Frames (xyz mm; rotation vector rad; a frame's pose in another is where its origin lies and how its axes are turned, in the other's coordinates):
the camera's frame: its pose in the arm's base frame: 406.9 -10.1 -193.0 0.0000 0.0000 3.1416
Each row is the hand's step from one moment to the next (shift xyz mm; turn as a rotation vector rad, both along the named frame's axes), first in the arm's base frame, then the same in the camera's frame.
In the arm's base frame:
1: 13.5 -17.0 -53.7 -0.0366 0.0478 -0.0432
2: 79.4 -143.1 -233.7 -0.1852 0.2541 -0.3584
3: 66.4 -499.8 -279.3 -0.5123 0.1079 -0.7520
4: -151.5 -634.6 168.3 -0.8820 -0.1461 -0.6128
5: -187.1 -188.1 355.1 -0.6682 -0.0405 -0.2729
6: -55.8 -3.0 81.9 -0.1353 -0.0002 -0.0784
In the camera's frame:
1: -13.5 17.0 -53.7 0.0366 -0.0478 -0.0432
2: -79.4 143.1 -233.7 0.1852 -0.2541 -0.3584
3: -66.4 499.8 -279.3 0.5123 -0.1079 -0.7520
4: 151.5 634.6 168.3 0.8820 0.1461 -0.6128
5: 187.1 188.1 355.1 0.6682 0.0405 -0.2729
6: 55.8 3.0 81.9 0.1353 0.0002 -0.0784

